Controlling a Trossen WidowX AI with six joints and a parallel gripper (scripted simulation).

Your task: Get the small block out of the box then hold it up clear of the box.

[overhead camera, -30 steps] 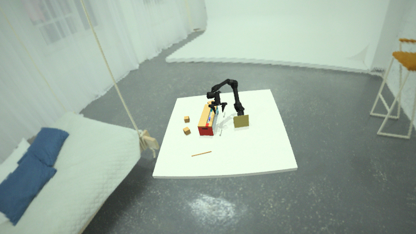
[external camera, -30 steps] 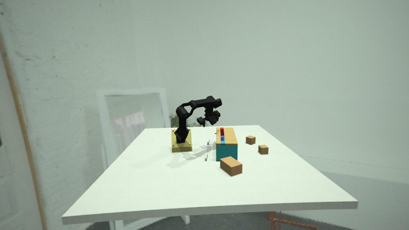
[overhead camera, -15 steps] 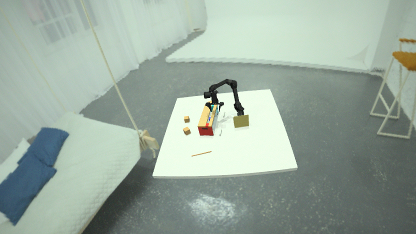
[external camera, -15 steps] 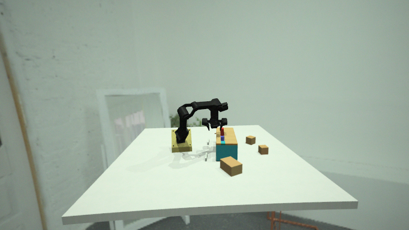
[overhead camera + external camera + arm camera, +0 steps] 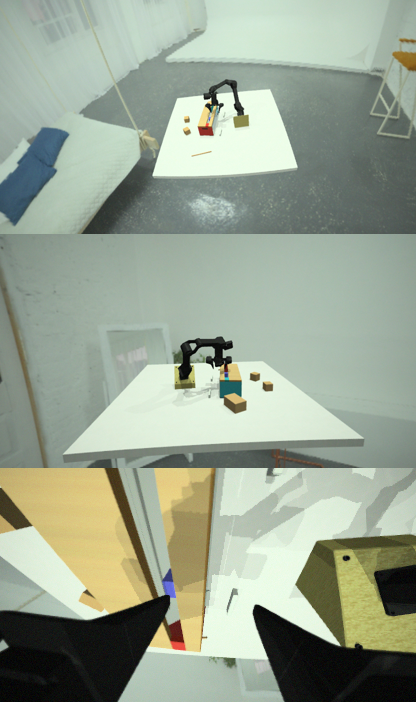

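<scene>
Now: the box 80 mm below my gripper tip, 40 mm ahead of it and 10 mm to the right of it. From my gripper tip the other things lie so: thin wooden stick: 400 mm to the left, 200 mm ahead, 140 mm below; tan block: 320 mm to the right, 110 mm below, 10 mm ahead; blue block: 60 mm below, 60 mm ahead, 20 mm to the left.
</scene>
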